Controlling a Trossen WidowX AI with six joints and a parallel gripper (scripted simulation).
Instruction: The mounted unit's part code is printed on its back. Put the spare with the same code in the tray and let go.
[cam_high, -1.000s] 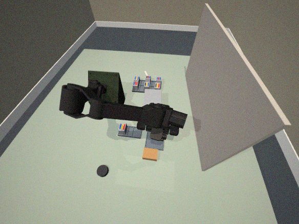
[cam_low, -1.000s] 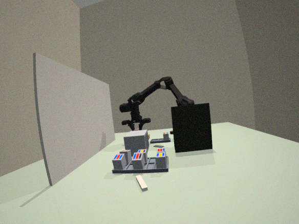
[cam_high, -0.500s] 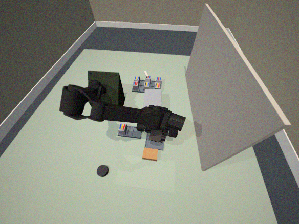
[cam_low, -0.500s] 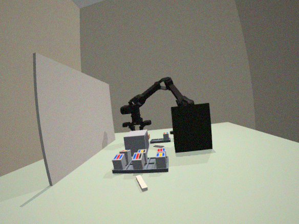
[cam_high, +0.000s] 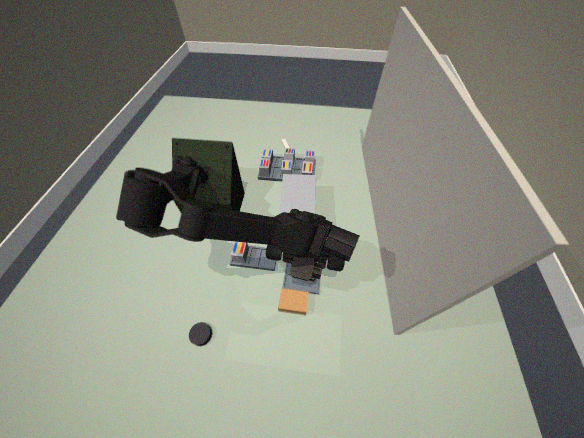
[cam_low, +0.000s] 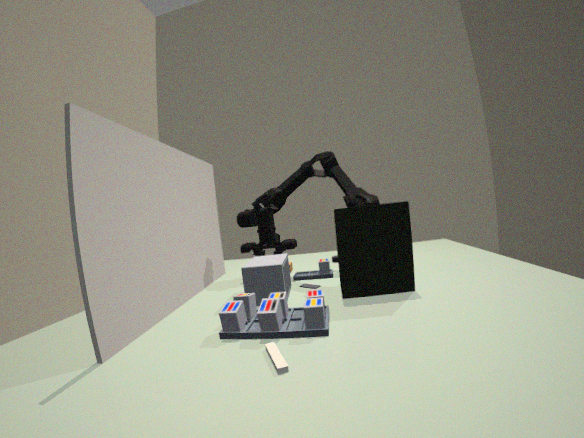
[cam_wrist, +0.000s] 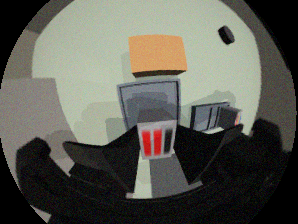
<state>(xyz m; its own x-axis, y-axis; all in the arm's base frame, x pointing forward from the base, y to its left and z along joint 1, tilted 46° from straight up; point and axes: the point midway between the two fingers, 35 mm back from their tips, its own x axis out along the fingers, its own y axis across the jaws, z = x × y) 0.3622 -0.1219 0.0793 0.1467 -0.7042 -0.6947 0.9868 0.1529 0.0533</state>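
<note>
Right now the grey tray is 2 cm below my gripper tip. From my gripper tip the other things lie so: mounted unit: 19 cm to the left, 7 cm behind, 2 cm above; black disc: 23 cm to the right, 20 cm behind, 2 cm below; rack: 15 cm behind, 2 cm below.
</note>
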